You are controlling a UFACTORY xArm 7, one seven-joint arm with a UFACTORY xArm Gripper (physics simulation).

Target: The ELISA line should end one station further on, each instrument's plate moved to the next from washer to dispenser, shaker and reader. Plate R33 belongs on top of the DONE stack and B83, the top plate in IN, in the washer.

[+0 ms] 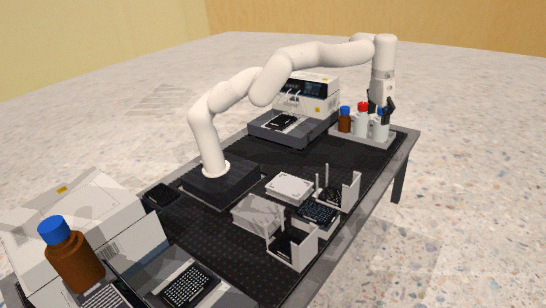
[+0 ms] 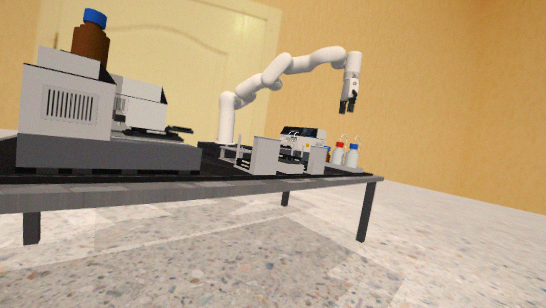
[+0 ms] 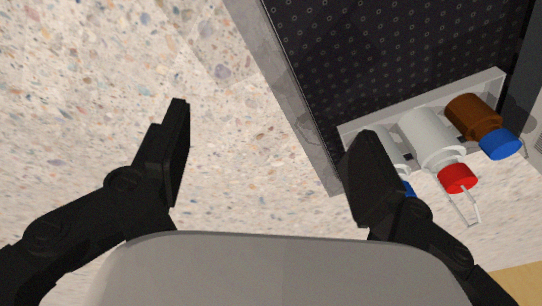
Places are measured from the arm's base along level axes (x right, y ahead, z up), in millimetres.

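Pixels of known places: gripper, fingertip midpoint: (image 1: 377, 118) (image 2: 345, 113) (image 3: 274, 136); arm's base at its link origin: (image 1: 216, 169) (image 2: 225, 143).
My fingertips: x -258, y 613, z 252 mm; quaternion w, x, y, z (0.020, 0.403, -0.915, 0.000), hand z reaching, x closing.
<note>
For each thing: its top centre in the pictures, then the offset to it from my fingertips. "pt": a spot on its surface instead.
- back instrument at a spot on its surface: (image 1: 260, 131) pt dx -135, dy -653, dz -261 mm
- nearer at its top centre: (image 1: 286, 223) (image 2: 257, 136) dx +447, dy -125, dz -183 mm
- farther at its top centre: (image 1: 338, 173) (image 2: 309, 144) dx +138, dy -89, dz -183 mm
- red-capped bottle at a spot on its surface: (image 3: 427, 135) (image 1: 360, 125) pt dx -367, dy -176, dz -229 mm
- blue-capped white bottle at a spot on its surface: (image 1: 381, 131) pt dx -361, dy -65, dz -237 mm
- large brown bottle at a spot on its surface: (image 1: 75, 260) (image 2: 91, 36) pt dx +928, dy -330, dz +19 mm
My gripper (image 1: 378, 116) (image 2: 347, 110) (image 3: 274, 136) is open and empty, high above the far right table end near the bottles. A dark plate (image 1: 281, 121) lies on the back instrument (image 1: 260, 131). Another dark plate (image 1: 190, 286) lies on the front instrument. A dark plate (image 1: 161, 194) sits left of the arm's base, and another plate (image 1: 316, 212) rests on a white block. Two white-walled racks, the nearer (image 1: 305, 248) (image 2: 265, 156) and the farther (image 1: 352, 191) (image 2: 317, 160), hold dark plates low down. Plate and station labels are not readable.
A tray (image 1: 362, 138) (image 3: 420, 102) holds a brown bottle (image 1: 344, 121) (image 3: 470, 116), a red-capped bottle (image 1: 361, 124) (image 3: 427, 135) and a blue-capped white bottle (image 1: 381, 131). White stands (image 1: 289, 186) (image 1: 257, 214) are mid-table. A large brown bottle (image 1: 75, 260) (image 2: 90, 45) stands at the near left.
</note>
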